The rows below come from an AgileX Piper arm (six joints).
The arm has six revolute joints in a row. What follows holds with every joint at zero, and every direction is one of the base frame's. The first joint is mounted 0.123 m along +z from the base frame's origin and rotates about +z. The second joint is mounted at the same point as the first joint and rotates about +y. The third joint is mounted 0.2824 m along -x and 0.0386 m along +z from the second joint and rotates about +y. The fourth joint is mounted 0.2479 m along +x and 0.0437 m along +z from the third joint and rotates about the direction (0.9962, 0, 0.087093). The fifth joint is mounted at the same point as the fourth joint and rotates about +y. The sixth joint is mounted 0.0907 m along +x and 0.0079 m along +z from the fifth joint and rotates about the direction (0.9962, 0, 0.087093). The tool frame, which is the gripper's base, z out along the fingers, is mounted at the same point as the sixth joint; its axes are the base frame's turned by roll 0, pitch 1.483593 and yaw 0 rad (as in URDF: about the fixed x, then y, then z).
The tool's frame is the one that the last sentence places.
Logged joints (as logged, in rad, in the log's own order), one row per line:
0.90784, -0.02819, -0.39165, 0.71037, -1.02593, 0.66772
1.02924, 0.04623, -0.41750, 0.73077, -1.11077, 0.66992
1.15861, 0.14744, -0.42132, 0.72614, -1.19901, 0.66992
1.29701, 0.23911, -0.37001, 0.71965, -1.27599, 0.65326
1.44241, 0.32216, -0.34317, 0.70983, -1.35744, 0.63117
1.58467, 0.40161, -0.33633, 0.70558, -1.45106, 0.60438
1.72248, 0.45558, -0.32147, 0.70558, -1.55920, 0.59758
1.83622, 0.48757, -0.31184, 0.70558, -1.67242, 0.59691
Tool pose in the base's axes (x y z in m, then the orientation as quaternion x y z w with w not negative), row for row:
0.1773, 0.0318, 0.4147, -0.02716, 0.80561, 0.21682, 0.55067
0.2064, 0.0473, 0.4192, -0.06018, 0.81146, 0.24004, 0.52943
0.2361, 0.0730, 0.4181, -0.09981, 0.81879, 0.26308, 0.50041
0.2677, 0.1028, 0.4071, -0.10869, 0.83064, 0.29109, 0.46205
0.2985, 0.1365, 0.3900, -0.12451, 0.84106, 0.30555, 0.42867
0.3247, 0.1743, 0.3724, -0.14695, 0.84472, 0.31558, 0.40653
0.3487, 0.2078, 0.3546, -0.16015, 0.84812, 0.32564, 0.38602
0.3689, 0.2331, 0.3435, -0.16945, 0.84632, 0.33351, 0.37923
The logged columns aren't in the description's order. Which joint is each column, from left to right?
Columns, left to right: joint 2, joint 1, joint 6, joint 4, joint 3, joint 5.
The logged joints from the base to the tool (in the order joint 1, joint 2, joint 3, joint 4, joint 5, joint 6), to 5 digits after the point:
-0.02819, 0.90784, -1.02593, 0.71037, 0.66772, -0.39165
0.04623, 1.02924, -1.11077, 0.73077, 0.66992, -0.41750
0.14744, 1.15861, -1.19901, 0.72614, 0.66992, -0.42132
0.23911, 1.29701, -1.27599, 0.71965, 0.65326, -0.37001
0.32216, 1.44241, -1.35744, 0.70983, 0.63117, -0.34317
0.40161, 1.58467, -1.45106, 0.70558, 0.60438, -0.33633
0.45558, 1.72248, -1.55920, 0.70558, 0.59758, -0.32147
0.48757, 1.83622, -1.67242, 0.70558, 0.59691, -0.31184

